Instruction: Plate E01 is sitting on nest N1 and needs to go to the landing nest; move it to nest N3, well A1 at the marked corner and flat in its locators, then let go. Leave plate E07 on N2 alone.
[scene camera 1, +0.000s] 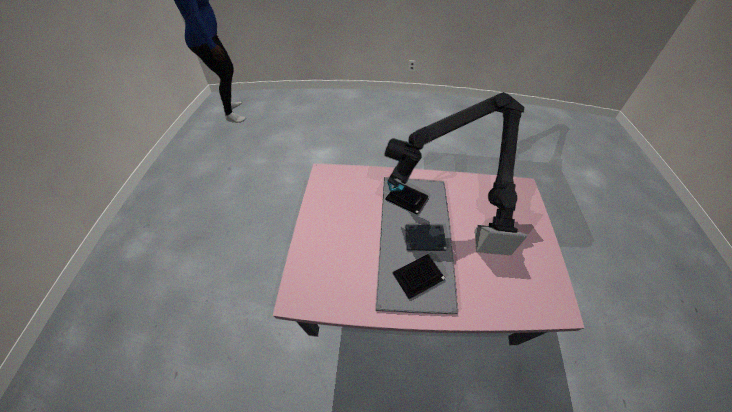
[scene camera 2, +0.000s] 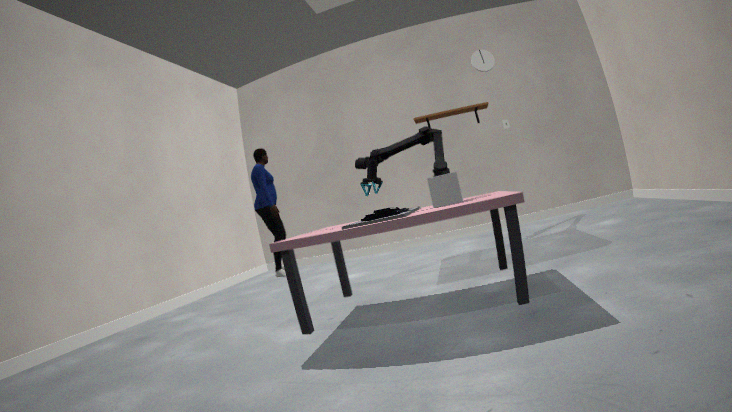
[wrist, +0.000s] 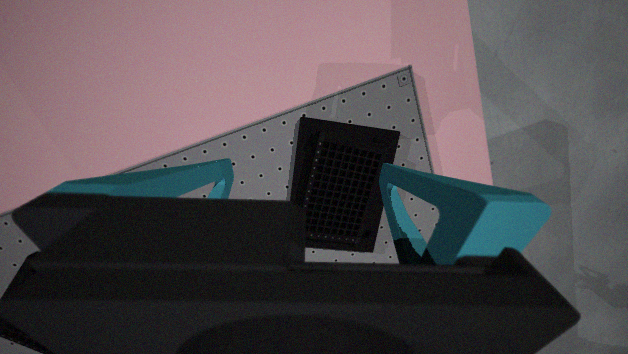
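A black plate with a well grid (scene camera 1: 409, 200) (wrist: 345, 190) sits at the board's far end, turned askew, a white corner mark towards the middle nest in scene camera 1. A second black plate (scene camera 1: 418, 276) sits askew at the near end. Between them is a flat, blue-grey nest (scene camera 1: 425, 237) that looks bare. No plate or nest name is legible, so I cannot tell which plate is E01. My gripper (scene camera 1: 395, 188) (scene camera 2: 371, 190) (wrist: 307, 170) is open and empty, well above the far plate. In the wrist view, that plate shows right of centre between the fingers; the gripper body hides its lower left.
The grey perforated board (scene camera 1: 391, 301) (wrist: 260, 150) lies on the pink table (scene camera 1: 327, 245) (scene camera 2: 317, 239) (wrist: 200, 65). The arm's pale base block (scene camera 1: 499, 241) (scene camera 2: 445, 190) stands beside the board. A person in blue (scene camera 1: 199, 25) (scene camera 2: 263, 186) stands beyond the table.
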